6 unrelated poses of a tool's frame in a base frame.
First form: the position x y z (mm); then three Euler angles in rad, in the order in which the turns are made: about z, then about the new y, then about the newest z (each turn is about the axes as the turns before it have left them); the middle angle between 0 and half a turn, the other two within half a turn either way.
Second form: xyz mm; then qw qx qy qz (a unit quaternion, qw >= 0). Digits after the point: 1 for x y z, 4 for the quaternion.
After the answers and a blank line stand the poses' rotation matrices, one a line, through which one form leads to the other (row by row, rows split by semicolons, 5 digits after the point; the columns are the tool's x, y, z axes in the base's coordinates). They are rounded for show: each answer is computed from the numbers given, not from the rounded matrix.
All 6 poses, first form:
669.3 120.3 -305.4 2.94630 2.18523 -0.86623
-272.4 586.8 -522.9 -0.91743 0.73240 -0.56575
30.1 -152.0 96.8 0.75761 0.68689 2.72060
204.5 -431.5 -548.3 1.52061 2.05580 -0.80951
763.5 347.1 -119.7 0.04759 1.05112 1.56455
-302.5 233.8 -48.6 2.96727 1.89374 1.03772
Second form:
669.3 120.3 -305.4 0.2329 -0.8383 -0.2923 0.3969
-272.4 586.8 -522.9 0.6885 0.0626 0.3525 -0.6307
30.1 -152.0 96.8 0.1577 -0.2799 -0.1871 -0.9283
204.5 -431.5 -548.3 0.4843 -0.7867 0.3379 0.1798
763.5 347.1 -119.7 0.5989 0.3451 0.3642 0.6242
-302.5 233.8 -48.6 0.2444 0.6671 -0.4623 -0.5306

0.51415 0.30519 -0.80157; 0.67495 -0.72062 0.15856; -0.52924 -0.62254 -0.57650
-0.04408 0.91261 0.40645; -0.82428 0.19665 -0.53094; -0.56447 -0.35843 0.74357
-0.79351 0.39762 0.46069; -0.18806 -0.88019 0.43577; 0.57877 0.25915 0.77322
0.70690 -0.70592 0.04438; -0.35753 -0.30248 0.88356; -0.61029 -0.64046 -0.46621
-0.04447 -0.49632 0.86700; 0.99900 -0.01738 0.04129; -0.00542 0.86796 0.49660
0.00946 -0.35732 -0.93393; -0.87617 -0.45308 0.16448; -0.48191 0.81673 -0.31736

